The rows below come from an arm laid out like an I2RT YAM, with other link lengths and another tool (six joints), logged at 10 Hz.
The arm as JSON. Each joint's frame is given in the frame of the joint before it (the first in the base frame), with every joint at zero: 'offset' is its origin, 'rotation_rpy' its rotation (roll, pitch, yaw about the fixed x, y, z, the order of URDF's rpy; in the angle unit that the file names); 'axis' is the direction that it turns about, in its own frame. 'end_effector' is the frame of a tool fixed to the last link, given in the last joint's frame.
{
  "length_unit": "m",
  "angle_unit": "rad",
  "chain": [
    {
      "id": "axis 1",
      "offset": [
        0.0,
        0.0,
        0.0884
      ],
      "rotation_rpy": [
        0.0,
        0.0,
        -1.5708
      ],
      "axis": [
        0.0,
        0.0,
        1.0
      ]
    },
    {
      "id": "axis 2",
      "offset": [
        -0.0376,
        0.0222,
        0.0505
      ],
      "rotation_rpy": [
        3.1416,
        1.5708,
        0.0
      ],
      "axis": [
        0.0,
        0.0,
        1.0
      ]
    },
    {
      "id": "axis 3",
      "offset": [
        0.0,
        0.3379,
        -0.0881
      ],
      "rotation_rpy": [
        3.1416,
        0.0,
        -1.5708
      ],
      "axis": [
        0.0,
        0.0,
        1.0
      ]
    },
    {
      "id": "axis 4",
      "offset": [
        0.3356,
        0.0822,
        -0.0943
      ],
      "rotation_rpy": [
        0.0,
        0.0,
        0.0
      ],
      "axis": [
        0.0,
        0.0,
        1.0
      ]
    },
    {
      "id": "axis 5",
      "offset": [
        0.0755,
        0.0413,
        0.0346
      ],
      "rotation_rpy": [
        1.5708,
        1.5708,
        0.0
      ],
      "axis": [
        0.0,
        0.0,
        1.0
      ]
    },
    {
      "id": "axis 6",
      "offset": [
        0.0,
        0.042,
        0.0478
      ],
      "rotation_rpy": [
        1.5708,
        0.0,
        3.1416
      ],
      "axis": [
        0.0,
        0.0,
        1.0
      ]
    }
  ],
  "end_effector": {
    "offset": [
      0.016,
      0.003,
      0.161
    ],
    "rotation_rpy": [
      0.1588,
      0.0,
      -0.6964
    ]
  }
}
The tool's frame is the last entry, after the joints.
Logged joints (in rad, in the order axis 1, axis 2, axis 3, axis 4, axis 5, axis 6), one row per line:
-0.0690 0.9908 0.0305 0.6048 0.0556 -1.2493
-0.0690 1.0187 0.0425 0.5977 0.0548 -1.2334
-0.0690 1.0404 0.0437 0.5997 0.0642 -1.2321
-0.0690 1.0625 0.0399 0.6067 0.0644 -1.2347
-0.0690 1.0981 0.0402 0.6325 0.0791 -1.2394
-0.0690 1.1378 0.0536 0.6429 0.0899 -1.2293
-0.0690 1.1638 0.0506 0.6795 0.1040 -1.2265
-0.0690 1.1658 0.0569 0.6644 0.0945 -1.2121
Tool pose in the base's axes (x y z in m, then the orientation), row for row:
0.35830 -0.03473 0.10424 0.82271 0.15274 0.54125 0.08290
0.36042 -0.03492 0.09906 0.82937 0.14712 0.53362 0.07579
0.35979 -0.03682 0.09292 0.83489 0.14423 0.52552 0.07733
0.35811 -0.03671 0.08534 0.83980 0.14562 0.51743 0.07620
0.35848 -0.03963 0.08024 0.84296 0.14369 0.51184 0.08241
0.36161 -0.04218 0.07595 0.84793 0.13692 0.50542 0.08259
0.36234 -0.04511 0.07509 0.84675 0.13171 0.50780 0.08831
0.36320 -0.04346 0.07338 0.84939 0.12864 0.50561 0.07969
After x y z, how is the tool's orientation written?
As a quaternion, x y z w.
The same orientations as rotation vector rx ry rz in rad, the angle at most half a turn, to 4 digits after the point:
2.4565 0.4561 1.6161
2.4869 0.4411 1.6001
2.5011 0.4321 1.5743
2.5175 0.4365 1.5511
2.5177 0.4292 1.5287
2.5323 0.4089 1.5094
2.5203 0.3920 1.5114
2.5410 0.3848 1.5126

